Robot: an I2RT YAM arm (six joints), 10 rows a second.
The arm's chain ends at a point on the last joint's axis. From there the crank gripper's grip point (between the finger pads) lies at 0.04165 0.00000 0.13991 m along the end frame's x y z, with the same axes.
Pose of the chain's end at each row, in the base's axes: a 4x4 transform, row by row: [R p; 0 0 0 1], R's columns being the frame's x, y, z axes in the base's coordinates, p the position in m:
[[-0.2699 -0.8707 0.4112 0.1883], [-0.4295 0.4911 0.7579 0.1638], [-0.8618 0.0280 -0.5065 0.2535], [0 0 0 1]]
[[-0.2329 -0.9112 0.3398 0.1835], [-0.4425 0.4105 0.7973 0.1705], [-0.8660 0.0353 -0.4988 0.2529], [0 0 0 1]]
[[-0.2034 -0.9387 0.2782 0.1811], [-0.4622 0.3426 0.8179 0.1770], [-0.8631 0.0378 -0.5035 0.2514], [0 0 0 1]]
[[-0.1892 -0.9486 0.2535 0.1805], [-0.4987 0.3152 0.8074 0.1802], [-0.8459 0.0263 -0.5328 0.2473], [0 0 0 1]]
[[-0.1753 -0.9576 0.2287 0.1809], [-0.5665 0.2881 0.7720 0.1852], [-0.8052 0.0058 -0.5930 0.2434], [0 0 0 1]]
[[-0.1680 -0.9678 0.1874 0.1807], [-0.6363 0.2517 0.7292 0.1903], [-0.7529 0.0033 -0.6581 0.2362], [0 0 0 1]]
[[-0.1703 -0.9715 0.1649 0.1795], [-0.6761 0.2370 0.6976 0.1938], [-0.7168 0.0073 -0.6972 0.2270], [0 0 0 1]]
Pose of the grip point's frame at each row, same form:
[[-0.2699 -0.8707 0.4112 0.2346], [-0.4295 0.4911 0.7579 0.2519], [-0.8618 0.0280 -0.5065 0.1467], [0 0 0 1]]
[[-0.2329 -0.9112 0.3398 0.2213], [-0.4425 0.4105 0.7973 0.2636], [-0.8660 0.0353 -0.4988 0.1470], [0 0 0 1]]
[[-0.2034 -0.9387 0.2782 0.2116], [-0.4622 0.3426 0.8179 0.2722], [-0.8631 0.0378 -0.5035 0.1450], [0 0 0 1]]
[[-0.1892 -0.9486 0.2535 0.2081], [-0.4987 0.3152 0.8074 0.2724], [-0.8459 0.0263 -0.5328 0.1375], [0 0 0 1]]
[[-0.1753 -0.9576 0.2287 0.2056], [-0.5665 0.2881 0.7720 0.2696], [-0.8052 0.0058 -0.5930 0.1269], [0 0 0 1]]
[[-0.1680 -0.9678 0.1874 0.1999], [-0.6363 0.2517 0.7292 0.2658], [-0.7529 0.0033 -0.6581 0.1128], [0 0 0 1]]
[[-0.1703 -0.9715 0.1649 0.1955], [-0.6761 0.2370 0.6976 0.2632], [-0.7168 0.0073 -0.6972 0.0996], [0 0 0 1]]

